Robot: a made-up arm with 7 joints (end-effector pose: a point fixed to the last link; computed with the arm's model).
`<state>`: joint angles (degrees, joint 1 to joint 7).
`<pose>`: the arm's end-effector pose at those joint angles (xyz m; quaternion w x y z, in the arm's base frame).
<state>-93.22 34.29 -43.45 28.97 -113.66 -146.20 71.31</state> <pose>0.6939 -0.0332 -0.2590 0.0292 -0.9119 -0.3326 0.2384</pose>
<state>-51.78 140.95 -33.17 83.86 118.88 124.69 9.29</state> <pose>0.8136 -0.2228 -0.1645 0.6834 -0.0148 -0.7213 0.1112</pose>
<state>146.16 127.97 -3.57 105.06 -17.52 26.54 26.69</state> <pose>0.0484 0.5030 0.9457 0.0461 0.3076 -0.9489 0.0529</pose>
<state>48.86 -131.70 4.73 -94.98 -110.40 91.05 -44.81</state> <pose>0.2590 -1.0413 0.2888 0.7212 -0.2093 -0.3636 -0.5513</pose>
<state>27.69 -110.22 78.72 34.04 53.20 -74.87 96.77</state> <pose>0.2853 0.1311 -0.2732 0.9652 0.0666 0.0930 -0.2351</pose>
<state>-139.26 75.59 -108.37 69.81 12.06 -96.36 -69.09</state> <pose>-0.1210 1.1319 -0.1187 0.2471 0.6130 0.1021 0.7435</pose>
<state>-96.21 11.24 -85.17 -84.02 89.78 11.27 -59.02</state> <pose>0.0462 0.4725 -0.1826 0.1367 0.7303 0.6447 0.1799</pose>
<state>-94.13 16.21 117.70 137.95 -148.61 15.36 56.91</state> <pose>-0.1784 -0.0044 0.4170 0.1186 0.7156 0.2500 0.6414</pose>
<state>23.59 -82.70 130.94 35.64 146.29 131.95 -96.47</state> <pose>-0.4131 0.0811 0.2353 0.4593 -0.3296 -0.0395 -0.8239</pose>
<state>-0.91 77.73 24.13 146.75 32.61 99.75 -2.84</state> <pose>0.0798 -0.0884 -0.4202 0.2386 -0.1492 -0.1016 0.9542</pose>
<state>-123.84 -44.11 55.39 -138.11 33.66 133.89 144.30</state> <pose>0.1611 0.4954 0.3603 0.0849 -0.4958 -0.7720 -0.3884</pose>
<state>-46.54 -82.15 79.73 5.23 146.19 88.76 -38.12</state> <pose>-0.2099 0.6772 -0.1733 0.0201 -0.1049 0.4527 -0.8852</pose>
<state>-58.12 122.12 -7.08 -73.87 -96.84 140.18 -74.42</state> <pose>0.4464 -0.7659 -0.7303 0.0085 -0.4624 0.5952 0.6571</pose>
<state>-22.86 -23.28 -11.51 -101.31 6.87 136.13 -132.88</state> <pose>0.0768 -0.8626 -0.2303 0.3843 -0.3227 0.8542 -0.1359</pose>
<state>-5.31 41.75 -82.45 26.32 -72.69 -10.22 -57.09</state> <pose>0.1391 -0.8490 -0.6374 0.1477 0.1362 0.4935 0.8462</pose>
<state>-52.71 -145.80 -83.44 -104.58 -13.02 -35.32 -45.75</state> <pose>0.1386 -0.3963 -0.6939 0.7467 0.1577 -0.1135 0.6362</pose>
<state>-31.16 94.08 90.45 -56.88 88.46 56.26 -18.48</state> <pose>-0.5863 -0.2679 0.3661 0.3153 -0.6564 0.0706 -0.6817</pose>
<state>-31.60 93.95 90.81 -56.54 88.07 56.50 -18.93</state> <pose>-0.5836 -0.2745 0.3647 0.3226 -0.6559 0.0674 -0.6791</pose>
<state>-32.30 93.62 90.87 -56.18 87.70 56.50 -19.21</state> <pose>-0.5829 -0.2812 0.3582 0.3308 -0.6520 0.0690 -0.6788</pose>
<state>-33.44 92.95 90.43 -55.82 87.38 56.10 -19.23</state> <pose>-0.5859 -0.2874 0.3424 0.3402 -0.6424 0.0785 -0.6822</pose>
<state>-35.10 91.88 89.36 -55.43 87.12 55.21 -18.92</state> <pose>-0.5931 -0.2923 0.3158 0.3511 -0.6257 0.0980 -0.6897</pose>
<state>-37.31 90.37 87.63 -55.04 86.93 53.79 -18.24</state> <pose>-0.6043 -0.2930 0.2773 0.3627 -0.6009 0.1284 -0.7006</pose>
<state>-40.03 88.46 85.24 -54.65 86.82 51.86 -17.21</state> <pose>-0.6179 -0.2871 0.2285 0.3742 -0.5680 0.1697 -0.7131</pose>
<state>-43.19 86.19 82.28 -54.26 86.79 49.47 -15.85</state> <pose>-0.6320 -0.2711 0.1724 0.3846 -0.5274 0.2212 -0.7245</pose>
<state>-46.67 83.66 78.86 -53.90 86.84 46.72 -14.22</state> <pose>-0.6441 -0.2434 0.1135 0.3928 -0.4803 0.2808 -0.7322</pose>
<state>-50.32 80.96 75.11 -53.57 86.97 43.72 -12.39</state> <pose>-0.6524 -0.2042 0.0574 0.3980 -0.4285 0.3458 -0.7338</pose>
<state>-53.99 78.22 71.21 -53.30 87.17 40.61 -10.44</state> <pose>-0.6555 -0.1560 0.0092 0.3997 -0.3743 0.4125 -0.7280</pose>
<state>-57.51 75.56 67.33 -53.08 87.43 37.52 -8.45</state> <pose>-0.6535 -0.1035 -0.0277 0.3981 -0.3207 0.4772 -0.7148</pose>
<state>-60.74 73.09 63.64 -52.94 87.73 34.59 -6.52</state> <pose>-0.6472 -0.0517 -0.0526 0.3938 -0.2702 0.5367 -0.6956</pose>
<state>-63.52 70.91 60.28 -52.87 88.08 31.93 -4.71</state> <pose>-0.6382 -0.0052 -0.0662 0.3876 -0.2254 0.5884 -0.6729</pose>
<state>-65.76 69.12 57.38 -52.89 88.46 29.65 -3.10</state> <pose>-0.6283 0.0328 -0.0711 0.3804 -0.1883 0.6308 -0.6496</pose>
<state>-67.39 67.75 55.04 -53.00 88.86 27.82 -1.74</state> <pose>-0.6191 0.0611 -0.0704 0.3729 -0.1600 0.6634 -0.6287</pose>
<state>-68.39 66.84 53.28 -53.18 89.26 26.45 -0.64</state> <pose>-0.6115 0.0797 -0.0666 0.3660 -0.1409 0.6866 -0.6121</pose>
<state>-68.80 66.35 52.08 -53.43 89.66 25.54 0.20</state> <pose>-0.6061 0.0898 -0.0614 0.3600 -0.1304 0.7016 -0.6010</pose>
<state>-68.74 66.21 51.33 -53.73 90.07 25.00 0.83</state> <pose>-0.6027 0.0934 -0.0557 0.3546 -0.1269 0.7103 -0.5947</pose>
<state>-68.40 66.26 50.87 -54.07 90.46 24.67 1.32</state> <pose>-0.6004 0.0939 -0.0500 0.3495 -0.1272 0.7152 -0.5917</pose>
